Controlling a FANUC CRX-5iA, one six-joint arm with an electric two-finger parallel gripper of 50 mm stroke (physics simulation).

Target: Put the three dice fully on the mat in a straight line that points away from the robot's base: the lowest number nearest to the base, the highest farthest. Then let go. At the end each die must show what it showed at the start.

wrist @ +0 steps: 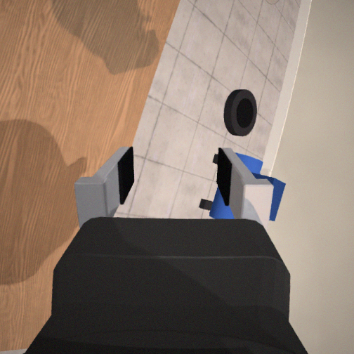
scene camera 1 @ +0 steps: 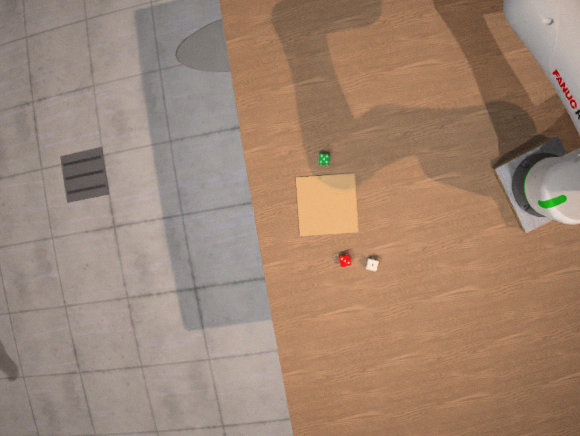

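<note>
A green die [scene camera 1: 324, 158] shows five pips and lies on the wood just above the mat [scene camera 1: 327, 205] in the scene view. A red die [scene camera 1: 345, 260] lies below the mat's lower edge; its top seems to show three pips. A white die [scene camera 1: 372, 264] shows one pip and lies to the right of the red die, a little apart from it. All three are off the square, pale orange mat. My gripper [wrist: 175, 164] is open and empty in the wrist view, far above the floor. The fingers do not show in the scene view, and no die or mat shows in the wrist view.
The robot base [scene camera 1: 555, 187] stands on a grey plate [scene camera 1: 511, 182] at the right of the wooden table [scene camera 1: 425, 325]. The arm's shadow falls over the table and the green die. The wrist view shows a black ring [wrist: 240, 112] and a blue object [wrist: 221, 205] by the wall.
</note>
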